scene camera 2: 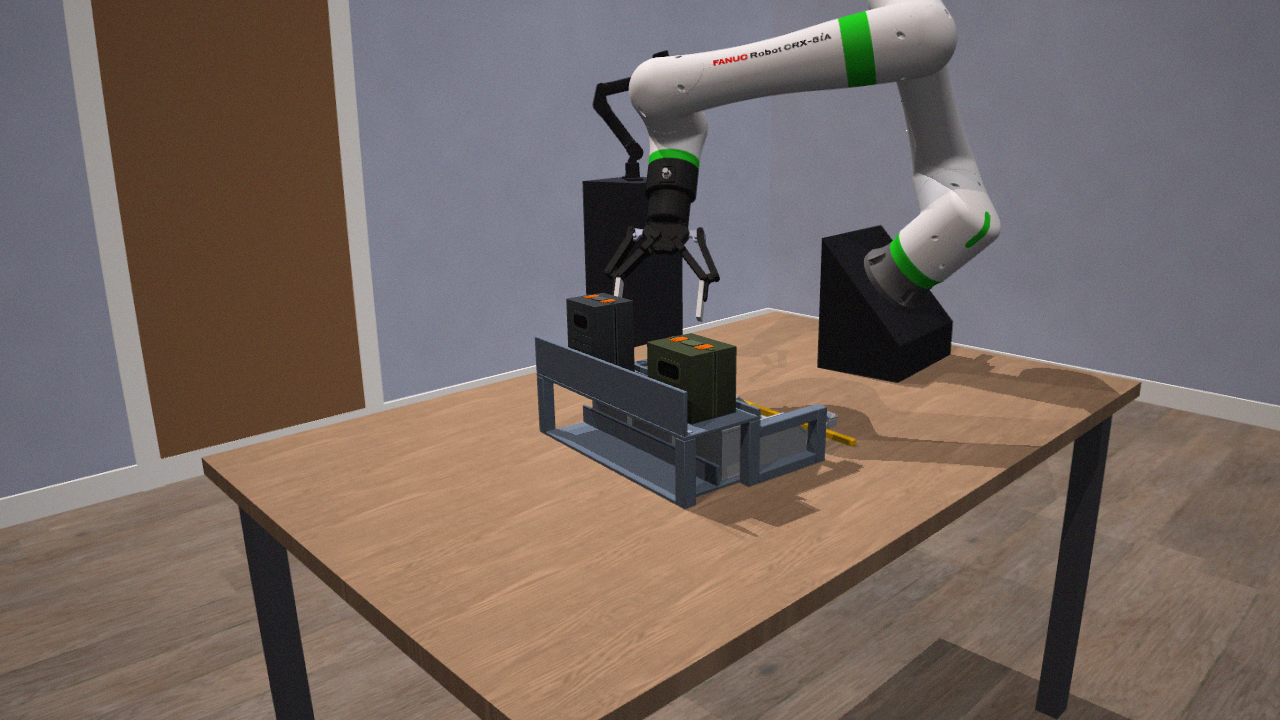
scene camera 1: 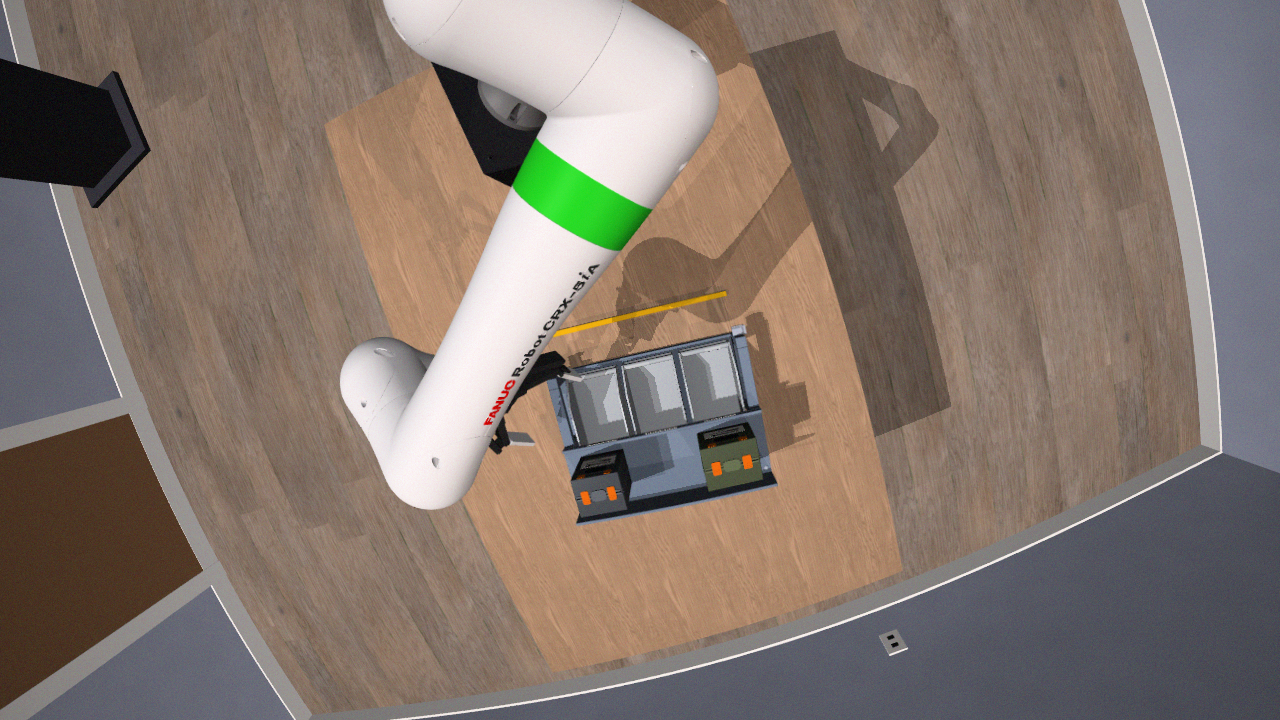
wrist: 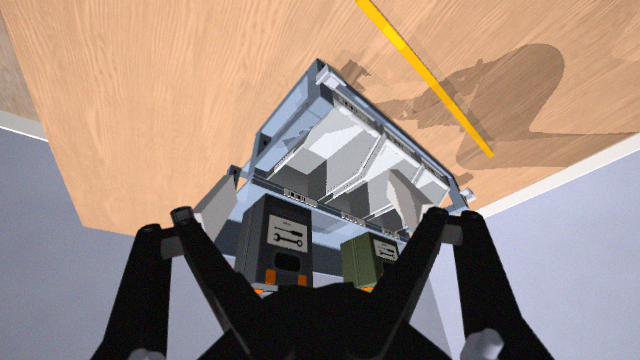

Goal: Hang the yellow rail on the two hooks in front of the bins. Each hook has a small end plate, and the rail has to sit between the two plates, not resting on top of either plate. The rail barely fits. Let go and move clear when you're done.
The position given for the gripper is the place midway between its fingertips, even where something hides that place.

Note:
In view: the gripper (scene camera 2: 657, 317).
The gripper shows as well in scene camera 1 (scene camera 1: 552, 408) and in the wrist view (wrist: 312, 185).

